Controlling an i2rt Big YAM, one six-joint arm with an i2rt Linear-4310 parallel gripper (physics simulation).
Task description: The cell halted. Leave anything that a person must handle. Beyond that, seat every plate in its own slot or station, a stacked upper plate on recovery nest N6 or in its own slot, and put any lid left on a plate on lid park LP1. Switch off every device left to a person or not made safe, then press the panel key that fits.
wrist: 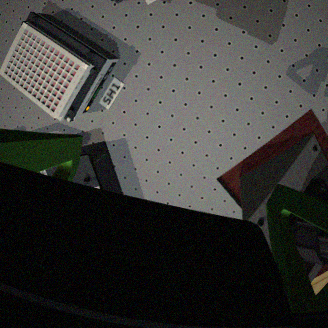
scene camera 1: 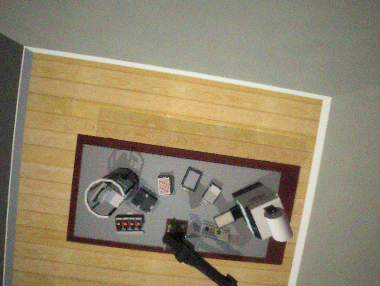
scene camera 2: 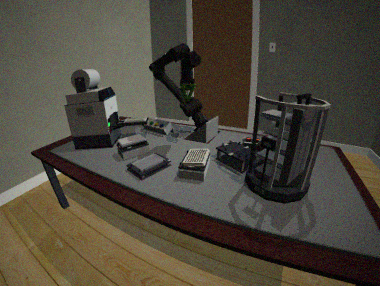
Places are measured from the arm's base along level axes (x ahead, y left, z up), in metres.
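Pixels of known places: gripper, fingertip midpoint: (wrist: 182, 173) (scene camera 1: 176, 223) (scene camera 2: 187, 101); arm's base, origin of the base link: (wrist: 305, 227) (scene camera 2: 204, 125).
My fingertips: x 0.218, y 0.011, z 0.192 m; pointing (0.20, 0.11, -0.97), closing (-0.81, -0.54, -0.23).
For each thing: its top centre in the pictures, then the offset to it from my fingertips. "pt": a spot on its surface instead.
- plate with a red-and-white well grid, middle of its top: (wrist: 35, 69) (scene camera 2: 196, 154) (scene camera 1: 164, 186) dx +0.175, dy +0.134, dz -0.175 m
- dark frame, middle of its top: (scene camera 2: 148, 161) (scene camera 1: 191, 179) dx +0.248, dy -0.065, dz -0.220 m
- button panel, middle of its top: (scene camera 2: 156, 120) (scene camera 1: 215, 235) dx -0.138, dy -0.321, dz -0.169 m
- white machine, middle of its top: (scene camera 2: 86, 68) (scene camera 1: 281, 230) dx +0.160, dy -0.573, dz +0.203 m
- tall round carousel, middle of its top: (scene camera 2: 292, 92) (scene camera 1: 103, 199) dx +0.123, dy +0.457, dz +0.093 m
- black device, middle of its top: (scene camera 2: 238, 146) (scene camera 1: 143, 202) dx +0.026, dy +0.266, dz -0.177 m
- rack with red lights, surface spot: (scene camera 1: 130, 223) pt dx -0.166, dy +0.339, dz -0.204 m
My gripper (scene camera 1: 178, 231) (scene camera 2: 187, 91) (wrist: 182, 173) is open and empty, high above the table near the arm's base. A plate with a red-and-white well grid (scene camera 1: 164, 185) (scene camera 2: 197, 157) (wrist: 45, 70) sits on the station labelled SH1. A pale plate (scene camera 1: 213, 190) (scene camera 2: 132, 140) rests on a low block beside the white machine. A dark frame (scene camera 1: 192, 179) (scene camera 2: 148, 164) holds a flat grey piece. Another pale plate (scene camera 1: 227, 218) (scene camera 2: 132, 121) lies on the machine's extended arm. The button panel (scene camera 1: 215, 230) (scene camera 2: 157, 126) has coloured keys. Labels other than SH1 are unreadable.
The white machine (scene camera 1: 260, 210) (scene camera 2: 90, 120) carries a roll on top. A tall round carousel (scene camera 1: 89, 205) (scene camera 2: 290, 145) stands at the opposite end, beside a black device (scene camera 1: 144, 199) (scene camera 2: 234, 155). A rack with red lights (scene camera 1: 130, 223) is near it. An upright grey sheet (scene camera 2: 212, 129) stands by the arm's base.
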